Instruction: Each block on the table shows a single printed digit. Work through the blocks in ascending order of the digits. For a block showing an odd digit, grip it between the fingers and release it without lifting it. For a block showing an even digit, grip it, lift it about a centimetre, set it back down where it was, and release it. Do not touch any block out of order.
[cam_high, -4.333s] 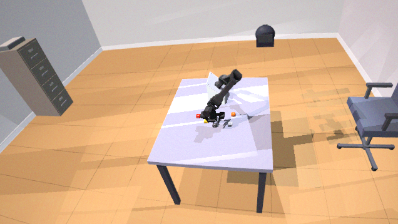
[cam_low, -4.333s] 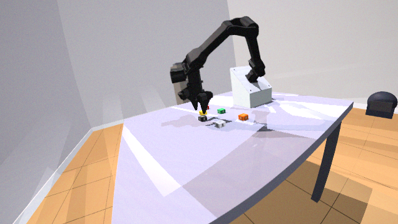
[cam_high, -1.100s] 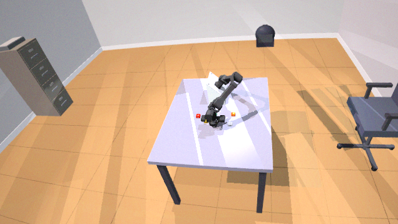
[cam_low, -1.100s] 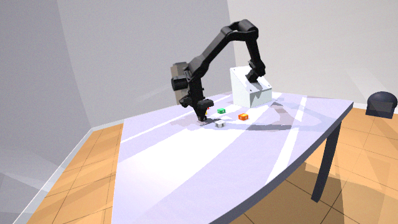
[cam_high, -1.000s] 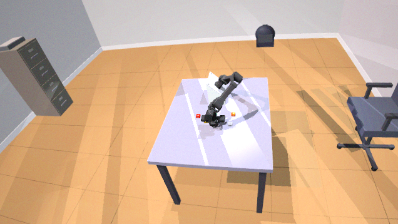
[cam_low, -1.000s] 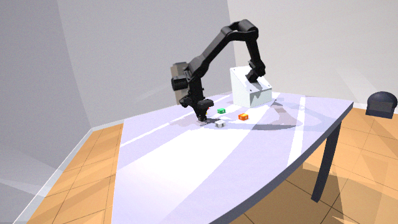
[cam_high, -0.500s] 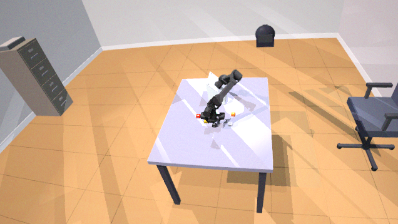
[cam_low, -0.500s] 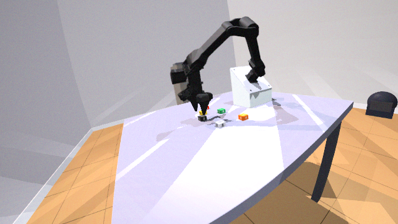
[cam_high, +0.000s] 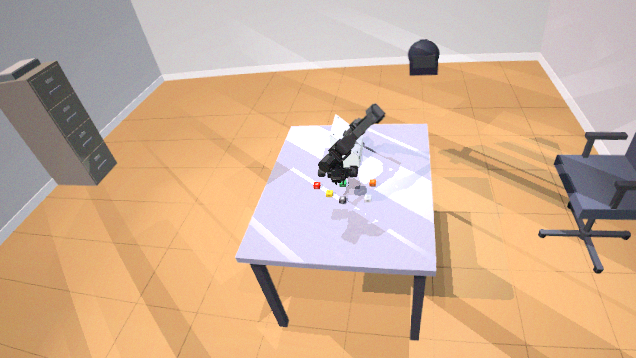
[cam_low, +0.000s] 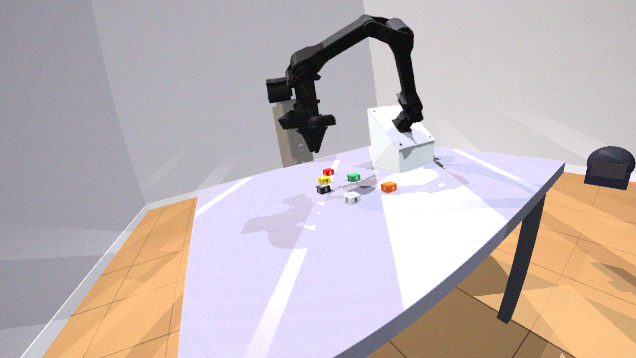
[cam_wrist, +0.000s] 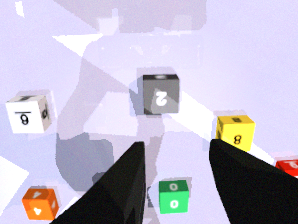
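The orange block lies 16 cm behind my gripper tip, 13 cm to the left of it and 11 cm below it. Also, from my gripper tip: white block 4 cm behind, 12 cm to the left, 11 cm below; then black block 1 cm behind, 11 cm below; then yellow block 5 cm behind, 8 cm to the right, 11 cm below.
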